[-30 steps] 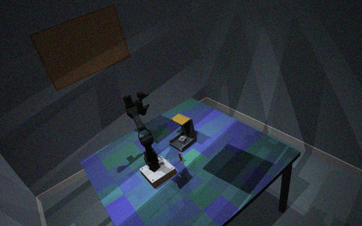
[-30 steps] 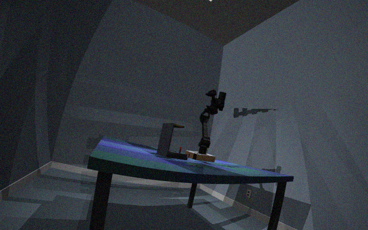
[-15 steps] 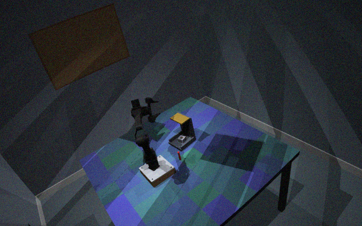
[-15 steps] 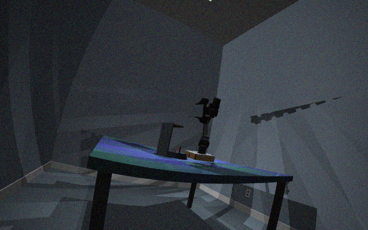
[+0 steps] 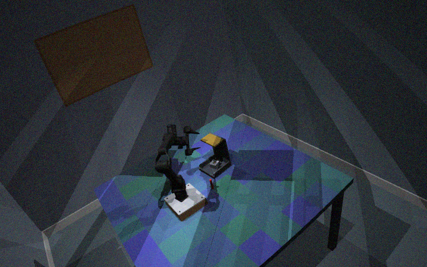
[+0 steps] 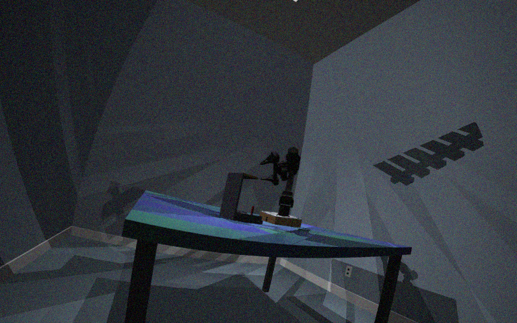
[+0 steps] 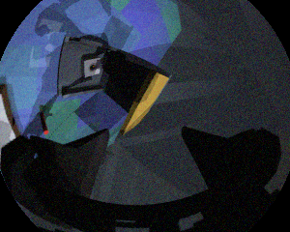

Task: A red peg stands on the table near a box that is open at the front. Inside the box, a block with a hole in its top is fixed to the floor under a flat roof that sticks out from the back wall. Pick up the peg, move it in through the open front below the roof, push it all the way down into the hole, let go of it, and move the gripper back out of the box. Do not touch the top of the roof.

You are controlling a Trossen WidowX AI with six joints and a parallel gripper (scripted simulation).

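Now: gripper tip 110 mm past the red peg, 140 mm to the left of it and 230 mm above it. Round my gripper tip: orange roof: 80 mm ahead, 20 mm to the right, 40 mm below.
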